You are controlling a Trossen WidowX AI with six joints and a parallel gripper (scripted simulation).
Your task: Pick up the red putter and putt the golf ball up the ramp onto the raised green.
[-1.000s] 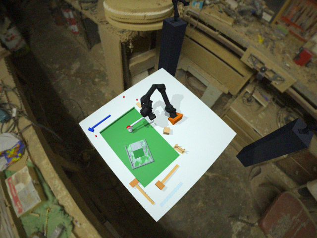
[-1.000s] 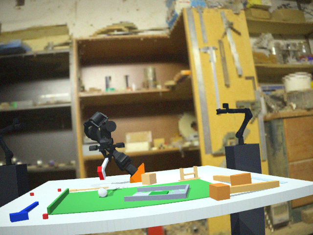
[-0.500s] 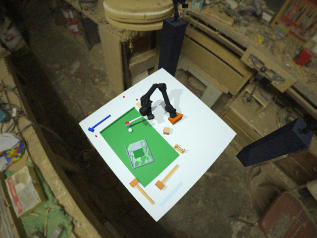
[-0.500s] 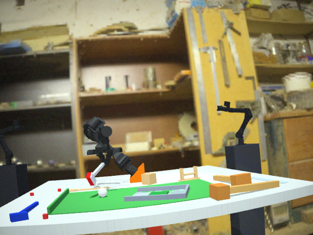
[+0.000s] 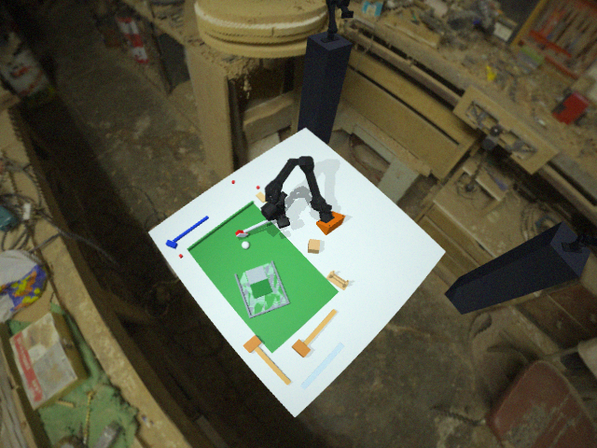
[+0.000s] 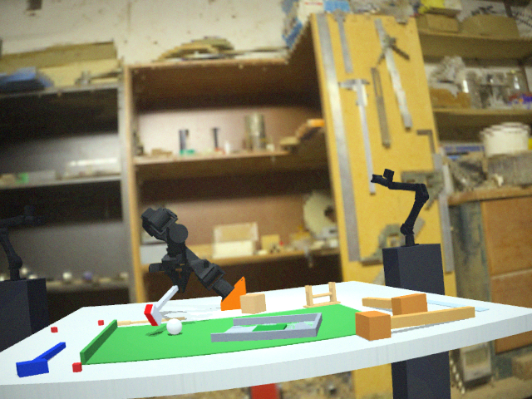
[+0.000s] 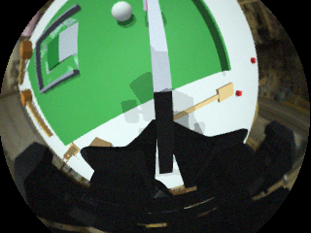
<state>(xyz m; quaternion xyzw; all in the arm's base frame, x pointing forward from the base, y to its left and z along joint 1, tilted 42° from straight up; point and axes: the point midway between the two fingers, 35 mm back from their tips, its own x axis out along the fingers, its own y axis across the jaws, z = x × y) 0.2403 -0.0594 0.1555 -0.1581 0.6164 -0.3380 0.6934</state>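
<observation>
Now: gripper tip 110 mm short of the red putter and 30 mm to the left of it. Also, from my gripper tip: white golf ball (220 mm ahead, 70 mm below); then wooden rack (460 mm to the left, 70 mm behind, 60 mm below); then tan block (230 mm to the left, 80 mm behind, 60 mm below).
</observation>
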